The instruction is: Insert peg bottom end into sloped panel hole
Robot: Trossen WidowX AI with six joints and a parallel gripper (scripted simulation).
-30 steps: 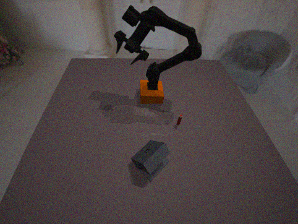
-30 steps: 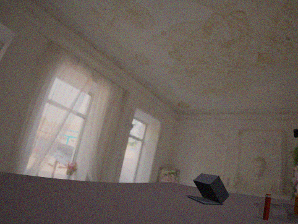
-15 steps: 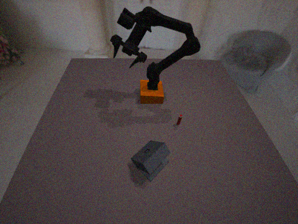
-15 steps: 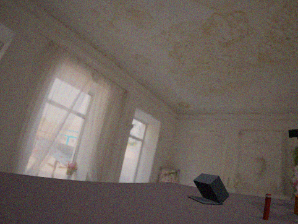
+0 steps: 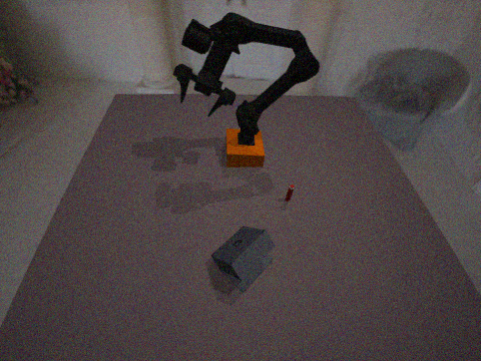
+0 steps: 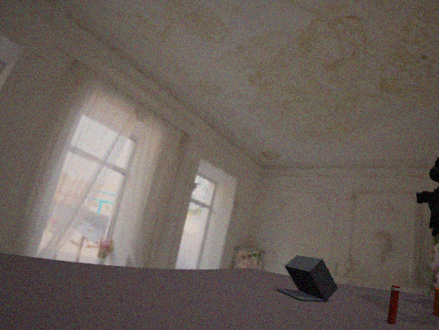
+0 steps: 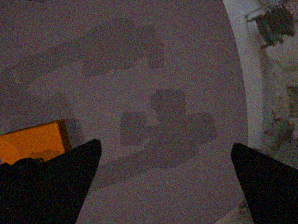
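My gripper tip is 170 mm short of the peg, 310 mm to the right of it and 190 mm above it. Also, from my gripper tip: panel (380 mm ahead, 140 mm to the left, 180 mm below).
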